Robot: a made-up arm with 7 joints. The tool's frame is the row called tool. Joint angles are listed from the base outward. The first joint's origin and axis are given. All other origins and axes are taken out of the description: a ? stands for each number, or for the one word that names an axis. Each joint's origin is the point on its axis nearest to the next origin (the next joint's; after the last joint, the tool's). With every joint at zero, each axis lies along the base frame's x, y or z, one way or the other. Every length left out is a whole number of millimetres.
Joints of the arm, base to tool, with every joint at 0 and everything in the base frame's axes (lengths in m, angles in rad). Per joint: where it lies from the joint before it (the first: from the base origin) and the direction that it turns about. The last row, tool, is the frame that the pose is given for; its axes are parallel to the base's.
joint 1: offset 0 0 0.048 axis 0 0 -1
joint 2: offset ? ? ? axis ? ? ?
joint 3: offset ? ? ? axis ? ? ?
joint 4: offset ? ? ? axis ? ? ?
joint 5: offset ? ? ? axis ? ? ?
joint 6: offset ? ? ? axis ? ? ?
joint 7: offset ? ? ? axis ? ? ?
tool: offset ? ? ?
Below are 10 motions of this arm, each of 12 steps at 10 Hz.
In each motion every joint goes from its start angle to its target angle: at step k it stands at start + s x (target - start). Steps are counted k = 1, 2, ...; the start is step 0. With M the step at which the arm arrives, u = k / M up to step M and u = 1 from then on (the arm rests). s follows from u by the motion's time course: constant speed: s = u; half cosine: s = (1 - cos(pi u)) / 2; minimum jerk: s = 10 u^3 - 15 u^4 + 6 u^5.
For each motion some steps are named. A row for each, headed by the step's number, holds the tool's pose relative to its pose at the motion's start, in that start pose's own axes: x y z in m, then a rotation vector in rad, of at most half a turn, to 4 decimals.
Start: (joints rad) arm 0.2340 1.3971 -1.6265 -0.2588 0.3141 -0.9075 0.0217
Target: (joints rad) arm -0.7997 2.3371 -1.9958 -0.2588 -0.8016 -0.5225 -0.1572
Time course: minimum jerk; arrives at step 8
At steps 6, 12:
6: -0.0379 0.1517 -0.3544 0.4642 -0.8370 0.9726
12: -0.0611 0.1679 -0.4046 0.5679 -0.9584 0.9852

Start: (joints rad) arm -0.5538 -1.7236 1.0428 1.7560 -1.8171 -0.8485 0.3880
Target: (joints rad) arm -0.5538 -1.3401 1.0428 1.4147 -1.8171 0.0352 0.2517
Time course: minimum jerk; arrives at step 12
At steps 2, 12:
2: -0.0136 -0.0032 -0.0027 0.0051 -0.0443 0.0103
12: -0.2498 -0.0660 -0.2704 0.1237 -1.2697 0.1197

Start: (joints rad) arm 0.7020 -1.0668 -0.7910 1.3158 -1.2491 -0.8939 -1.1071
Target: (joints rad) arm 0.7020 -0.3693 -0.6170 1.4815 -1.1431 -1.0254 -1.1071
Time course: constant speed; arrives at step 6
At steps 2, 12:
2: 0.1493 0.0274 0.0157 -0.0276 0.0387 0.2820
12: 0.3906 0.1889 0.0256 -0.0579 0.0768 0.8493

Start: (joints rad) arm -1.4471 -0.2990 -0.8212 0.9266 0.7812 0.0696 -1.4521
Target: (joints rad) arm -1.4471 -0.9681 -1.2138 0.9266 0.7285 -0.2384 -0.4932
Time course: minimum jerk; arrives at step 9
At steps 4, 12:
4: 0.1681 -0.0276 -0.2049 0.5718 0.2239 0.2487
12: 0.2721 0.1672 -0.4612 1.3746 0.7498 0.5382

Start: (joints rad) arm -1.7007 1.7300 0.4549 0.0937 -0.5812 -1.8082 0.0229
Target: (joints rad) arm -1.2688 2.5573 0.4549 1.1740 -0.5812 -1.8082 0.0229
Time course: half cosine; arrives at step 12
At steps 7, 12:
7: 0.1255 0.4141 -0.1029 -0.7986 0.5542 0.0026
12: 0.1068 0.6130 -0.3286 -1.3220 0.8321 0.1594

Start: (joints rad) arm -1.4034 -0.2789 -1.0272 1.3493 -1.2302 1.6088 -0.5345
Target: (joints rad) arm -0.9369 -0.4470 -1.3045 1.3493 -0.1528 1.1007 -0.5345
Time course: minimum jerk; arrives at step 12
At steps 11, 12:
11: 0.1286 0.9507 -0.1996 -1.7337 0.2681 -0.2511
12: 0.1296 0.9535 -0.2042 -1.7416 0.2692 -0.2559

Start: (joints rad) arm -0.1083 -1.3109 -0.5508 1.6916 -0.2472 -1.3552 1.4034
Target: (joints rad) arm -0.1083 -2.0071 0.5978 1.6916 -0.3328 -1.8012 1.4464
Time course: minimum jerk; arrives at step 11
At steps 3, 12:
3: -0.0007 -0.0141 -0.0016 -0.1489 0.0329 0.0379
12: 0.0728 -0.1030 0.0178 -1.1153 -0.3508 0.2323

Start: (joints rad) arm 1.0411 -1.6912 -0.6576 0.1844 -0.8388 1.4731 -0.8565
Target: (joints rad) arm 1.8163 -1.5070 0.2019 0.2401 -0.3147 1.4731 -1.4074
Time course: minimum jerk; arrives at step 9
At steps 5, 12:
5: -0.3226 -0.1210 -0.1151 -0.0957 -0.4777 -0.1337
12: -0.4892 -0.1495 -0.2602 -0.1843 -0.7820 -0.2579

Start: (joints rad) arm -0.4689 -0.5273 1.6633 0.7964 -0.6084 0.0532 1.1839
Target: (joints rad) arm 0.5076 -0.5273 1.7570 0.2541 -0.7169 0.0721 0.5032
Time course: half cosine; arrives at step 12
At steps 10, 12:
10: 0.2607 0.0876 0.1431 -0.7343 -0.5575 -1.0683
12: 0.2840 0.0916 0.1537 -0.7810 -0.5717 -1.1624

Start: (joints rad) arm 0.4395 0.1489 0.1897 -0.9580 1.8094 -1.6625 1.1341
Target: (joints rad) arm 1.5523 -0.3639 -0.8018 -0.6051 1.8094 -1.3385 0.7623
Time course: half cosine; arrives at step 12
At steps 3, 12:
3: -0.0066 -0.0320 0.1139 0.2055 -0.0622 -0.0023
12: -0.1303 -0.5183 0.3501 1.3386 -0.4316 -0.3274

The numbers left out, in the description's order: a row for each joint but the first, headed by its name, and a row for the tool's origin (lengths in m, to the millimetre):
joint 2: xyz -0.121 -0.318 0, axis -1 0 0
joint 3: xyz 0 -0.041 -0.126, axis 0 0 1
joint 4: xyz -0.112 -0.064 0, axis 0 0 1
joint 5: xyz 0.019 0.012 0, axis 0 0 -1
joint 6: xyz 0.017 0.13 0, axis 0 -1 0
joint 7: xyz -0.129 0 0.309, axis 1 0 0
tool: xyz 0 -0.33 0.072

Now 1 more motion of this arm.
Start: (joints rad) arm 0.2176 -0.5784 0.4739 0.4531 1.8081 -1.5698 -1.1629
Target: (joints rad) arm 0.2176 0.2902 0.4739 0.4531 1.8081 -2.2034 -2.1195
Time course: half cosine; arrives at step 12
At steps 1, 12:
1: -0.0018 0.0000 0.0059 -0.0163 0.0084 -0.0042
12: -0.0087 0.0768 0.1836 -0.7664 0.5304 -0.0163

